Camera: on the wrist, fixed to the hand. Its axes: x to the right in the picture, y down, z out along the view.
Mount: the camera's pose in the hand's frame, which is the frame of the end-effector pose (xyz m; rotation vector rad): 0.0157 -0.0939 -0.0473 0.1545 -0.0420 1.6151
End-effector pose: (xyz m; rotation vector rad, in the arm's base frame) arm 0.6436 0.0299 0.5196 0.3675 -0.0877 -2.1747
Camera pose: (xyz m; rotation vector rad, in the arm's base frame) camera 0.5754 0.0763 0.4525 0.1868 -0.4109 -0.5744
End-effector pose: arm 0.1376 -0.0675 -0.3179 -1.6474 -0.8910 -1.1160
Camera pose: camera 0.0448 -0.0822 -0.2682 -1.5668 0.4349 0.1320
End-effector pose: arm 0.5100 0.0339 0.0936 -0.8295 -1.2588 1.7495
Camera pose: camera 0.5653 0.0845 0.1690 1.5168 0.1832 -2.2520
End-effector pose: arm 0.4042 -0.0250 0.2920 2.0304 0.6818 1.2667
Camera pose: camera 0.3587 0.0597 0.2466 -2.1259 0.9968 -1.5043
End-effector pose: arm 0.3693 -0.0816 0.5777 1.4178 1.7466 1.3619
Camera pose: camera 0.2849 -0.0807 0.5130 -2.3609 -0.2659 -1.3155
